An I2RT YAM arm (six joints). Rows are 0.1 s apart.
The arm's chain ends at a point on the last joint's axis. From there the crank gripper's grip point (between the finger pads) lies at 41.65 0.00 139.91 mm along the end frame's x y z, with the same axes.
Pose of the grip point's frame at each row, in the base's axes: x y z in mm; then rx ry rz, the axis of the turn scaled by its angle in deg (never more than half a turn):
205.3 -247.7 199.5 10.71 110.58 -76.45
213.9 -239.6 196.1 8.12 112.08 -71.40
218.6 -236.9 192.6 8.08 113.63 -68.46
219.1 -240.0 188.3 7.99 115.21 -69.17
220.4 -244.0 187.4 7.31 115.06 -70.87
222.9 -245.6 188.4 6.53 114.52 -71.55
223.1 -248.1 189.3 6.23 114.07 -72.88
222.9 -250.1 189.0 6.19 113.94 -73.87
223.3 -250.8 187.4 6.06 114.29 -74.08
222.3 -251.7 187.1 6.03 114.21 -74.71
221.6 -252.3 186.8 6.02 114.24 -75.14
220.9 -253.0 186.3 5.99 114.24 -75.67
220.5 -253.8 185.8 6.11 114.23 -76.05
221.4 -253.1 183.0 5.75 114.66 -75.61
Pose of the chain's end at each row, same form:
163.7 -116.8 248.9 10.71 110.58 -76.45
163.9 -114.3 251.9 8.12 112.08 -71.40
166.4 -115.0 253.7 8.08 113.63 -68.46
170.1 -117.7 251.2 7.99 115.21 -69.17
173.0 -120.0 248.2 7.31 115.06 -70.87
174.9 -121.0 247.4 6.53 114.52 -71.55
176.0 -122.1 246.1 6.23 114.07 -72.88
177.1 -123.1 244.6 6.19 113.94 -73.87
178.1 -123.7 243.3 6.06 114.29 -74.08
177.9 -124.0 242.2 6.03 114.21 -74.71
177.9 -124.2 241.5 6.02 114.24 -75.14
177.9 -124.4 240.4 5.99 114.24 -75.67
178.2 -124.8 239.5 6.11 114.23 -76.05
178.7 -124.7 237.7 5.75 114.66 -75.61

